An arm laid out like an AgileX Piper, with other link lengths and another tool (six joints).
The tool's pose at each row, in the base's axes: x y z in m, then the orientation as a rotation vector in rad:
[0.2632, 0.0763, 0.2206, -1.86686, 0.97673, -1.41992]
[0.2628, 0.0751, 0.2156, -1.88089, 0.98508, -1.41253]
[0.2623, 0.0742, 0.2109, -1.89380, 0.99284, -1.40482]
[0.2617, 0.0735, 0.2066, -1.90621, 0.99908, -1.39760]
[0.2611, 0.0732, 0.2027, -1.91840, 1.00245, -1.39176]
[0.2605, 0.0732, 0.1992, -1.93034, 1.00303, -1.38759]
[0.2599, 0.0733, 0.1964, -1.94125, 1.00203, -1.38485]
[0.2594, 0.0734, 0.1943, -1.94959, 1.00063, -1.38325]
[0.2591, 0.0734, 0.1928, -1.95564, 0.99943, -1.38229]
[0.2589, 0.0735, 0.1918, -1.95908, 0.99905, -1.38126]
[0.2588, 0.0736, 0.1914, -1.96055, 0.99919, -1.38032]
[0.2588, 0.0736, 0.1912, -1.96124, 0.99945, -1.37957]
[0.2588, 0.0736, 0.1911, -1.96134, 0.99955, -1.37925]
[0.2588, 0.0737, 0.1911, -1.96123, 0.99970, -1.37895]
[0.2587, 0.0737, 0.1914, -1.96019, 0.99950, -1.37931]
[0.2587, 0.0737, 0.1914, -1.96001, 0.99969, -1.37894]
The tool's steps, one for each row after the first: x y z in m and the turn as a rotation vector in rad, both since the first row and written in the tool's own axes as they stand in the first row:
[-0.0017, 0.0048, 0.0009, -0.01389, -0.00483, -0.00193]
[-0.0036, 0.0092, 0.0016, -0.02670, -0.00983, -0.00331]
[-0.0054, 0.0132, 0.0021, -0.03829, -0.01486, -0.00520]
[-0.0073, 0.0166, 0.0025, -0.04802, -0.01982, -0.00864]
[-0.0092, 0.0195, 0.0028, -0.05593, -0.02451, -0.01370]
[-0.0109, 0.0219, 0.0029, -0.06227, -0.02853, -0.01937]
[-0.0122, 0.0236, 0.0030, -0.06674, -0.03147, -0.02415]
[-0.0130, 0.0249, 0.0031, -0.06988, -0.03351, -0.02778]
[-0.0137, 0.0257, 0.0031, -0.07185, -0.03490, -0.02952]
[-0.0140, 0.0260, 0.0031, -0.07286, -0.03573, -0.02993]
[-0.0141, 0.0261, 0.0032, -0.07344, -0.03627, -0.02992]
[-0.0142, 0.0262, 0.0032, -0.07356, -0.03647, -0.02980]
[-0.0142, 0.0261, 0.0032, -0.07357, -0.03661, -0.02954]
[-0.0141, 0.0259, 0.0030, -0.07279, -0.03627, -0.02915]
[-0.0141, 0.0259, 0.0030, -0.07278, -0.03643, -0.02881]

